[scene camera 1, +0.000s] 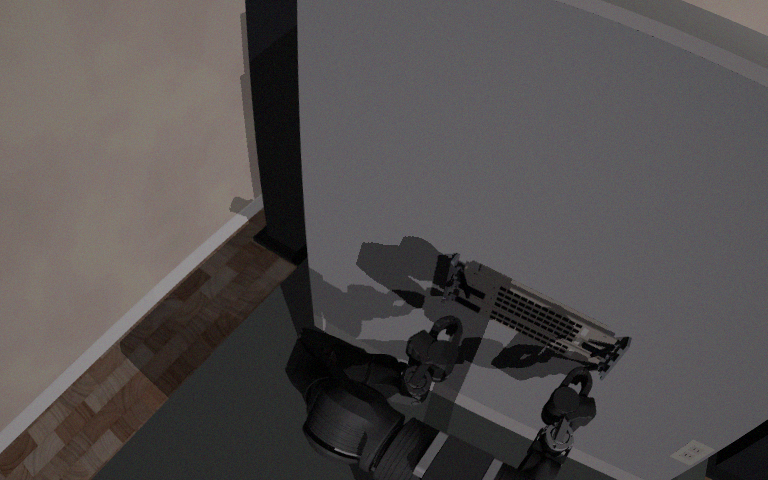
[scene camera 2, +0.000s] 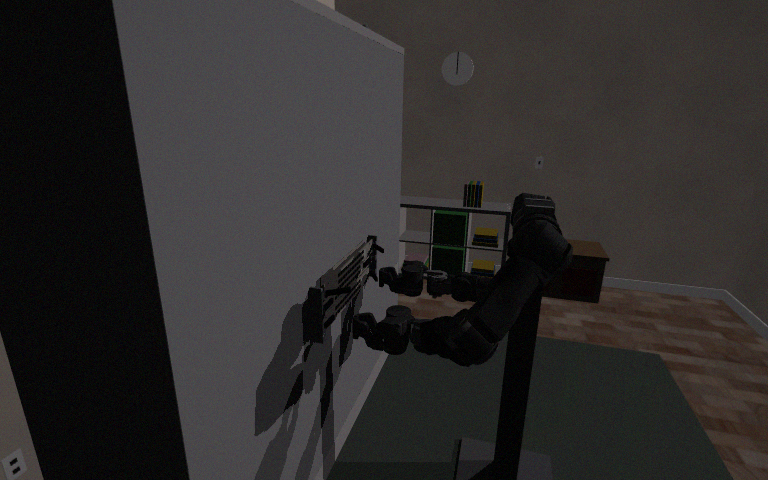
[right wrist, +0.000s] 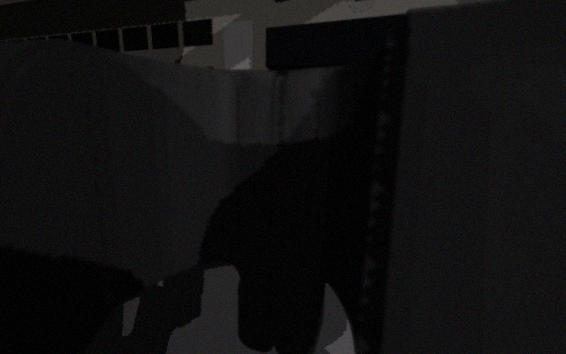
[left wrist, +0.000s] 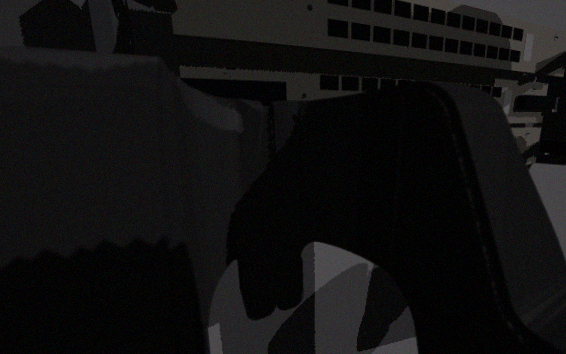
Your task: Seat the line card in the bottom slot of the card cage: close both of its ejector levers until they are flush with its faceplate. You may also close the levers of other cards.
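The card cage [scene camera 1: 618, 355] [scene camera 2: 313, 314] is fixed to the tall grey panel, with perforated faceplates. The bottom line card [left wrist: 300, 87] [right wrist: 258, 34] lies below a dark gap in both wrist views. Dark levers stand out at the cage's ends, such as the left-end lever [scene camera 1: 473, 289] [scene camera 2: 338, 290] and the upper right-end lever [scene camera 2: 378, 247]. Dark bars lie along the bottom faceplate's ends; whether they are flush is unclear. My left gripper [scene camera 1: 449, 320] [scene camera 2: 357, 326] [left wrist: 272, 107] is shut and empty, below the left end. My right gripper [scene camera 1: 580, 372] [scene camera 2: 382, 276] [right wrist: 280, 77] is shut and empty, near the right end. Both hide parts of the bottom card.
The grey panel [scene camera 1: 481, 141] [scene camera 2: 254, 141] rises behind the cage, and arm shadows darken it. The robot's black pedestal [scene camera 2: 516, 384] stands on a green mat [scene camera 2: 611, 407]. A shelf unit [scene camera 2: 507, 243] and a brown cabinet [scene camera 2: 589, 249] stand far behind.
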